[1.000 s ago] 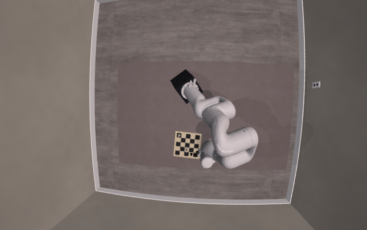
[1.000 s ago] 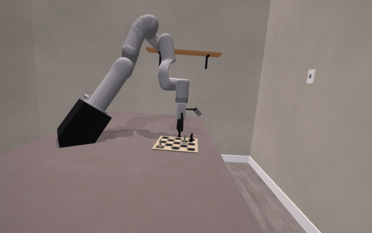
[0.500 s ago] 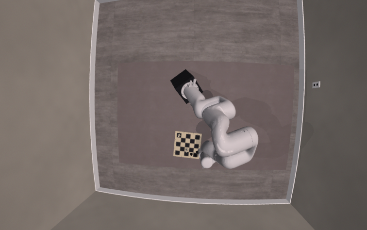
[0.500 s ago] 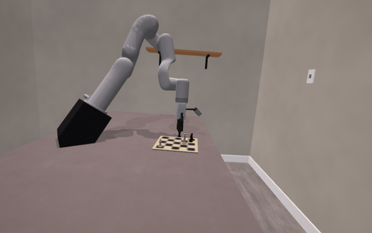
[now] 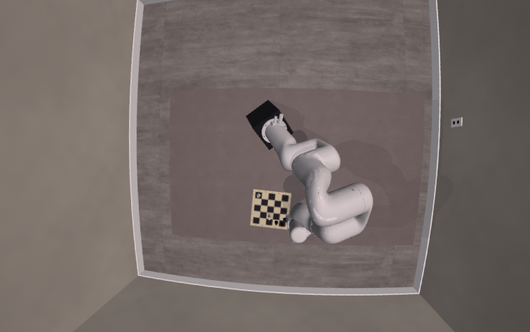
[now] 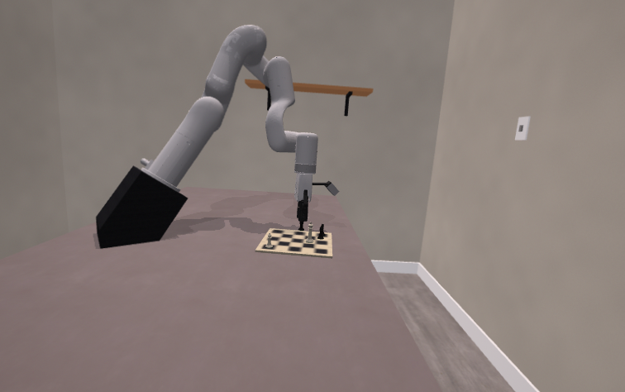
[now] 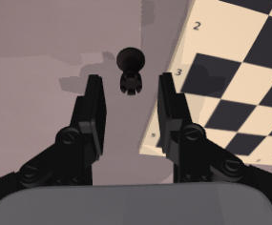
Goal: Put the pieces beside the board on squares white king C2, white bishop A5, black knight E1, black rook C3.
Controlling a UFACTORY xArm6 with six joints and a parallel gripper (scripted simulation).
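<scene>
The white king is 5 cm ahead of my hand, 13 cm to the right of it and 2 cm below it. Round my hand: chessboard: 1 cm ahead, 14 cm to the right, 6 cm below; black piece: 8 cm ahead, 5 cm to the right, 4 cm below; white bishop: 5 cm behind, 22 cm to the right, 3 cm below.
</scene>
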